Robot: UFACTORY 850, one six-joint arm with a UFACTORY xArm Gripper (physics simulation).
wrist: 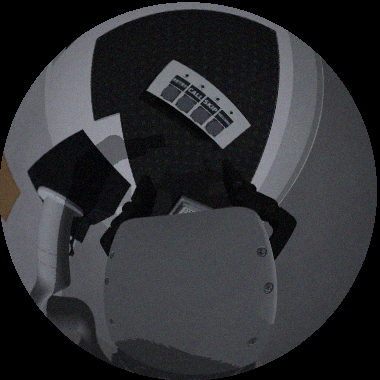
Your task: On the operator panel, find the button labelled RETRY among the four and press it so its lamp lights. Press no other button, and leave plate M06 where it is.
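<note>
The operator panel (pixel 162 79) is a pale curved-looking box lying slanted above the image centre, with four dark square buttons. The leftmost button (pixel 171 93) has the label RETRY (pixel 179 82). Beside it are the CALL button (pixel 185 103), the SKIP button (pixel 201 115) and a fourth button (pixel 216 127) whose label is too small to read surely. The small lamps above them look dark. My gripper (pixel 185 176) is open and empty, below the panel in the view and apart from it. A plate (pixel 186 204) shows partly at the gripper body's edge; the body hides the rest, and no M06 marking is readable.
The panel and plate rest on a black dotted mat (pixel 250 60) with pale table surface (pixel 70 105) beside it. A black block (pixel 77 172) under the robot's grey arm (pixel 52 245) stands at the left. A brown patch (pixel 7 190) shows at the far left.
</note>
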